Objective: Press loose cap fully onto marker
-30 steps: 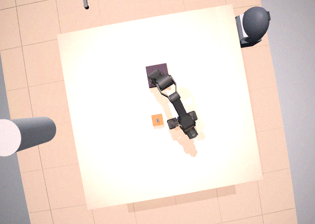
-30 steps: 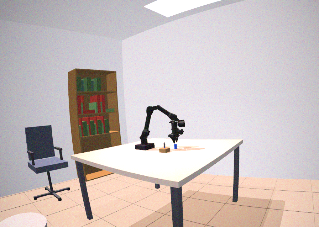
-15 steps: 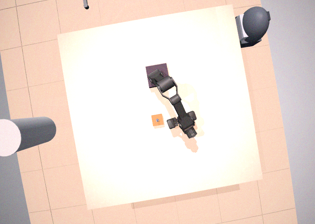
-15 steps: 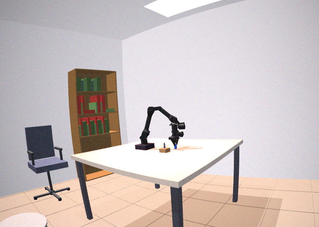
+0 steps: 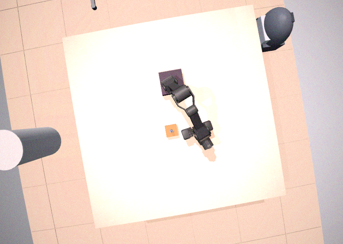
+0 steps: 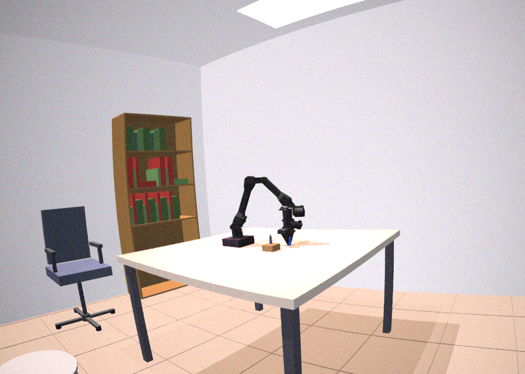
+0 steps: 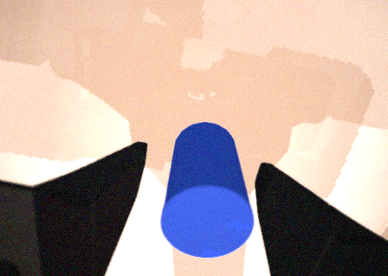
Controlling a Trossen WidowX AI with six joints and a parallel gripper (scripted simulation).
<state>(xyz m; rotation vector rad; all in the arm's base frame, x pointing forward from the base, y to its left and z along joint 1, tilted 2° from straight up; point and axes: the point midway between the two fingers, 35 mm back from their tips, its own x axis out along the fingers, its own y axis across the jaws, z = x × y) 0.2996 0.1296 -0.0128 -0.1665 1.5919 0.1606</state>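
The holder block is 150 mm to the right of my gripper tip, 10 mm behind it and 10 mm above it. Also, from my gripper tip: blue cap (10 mm above).
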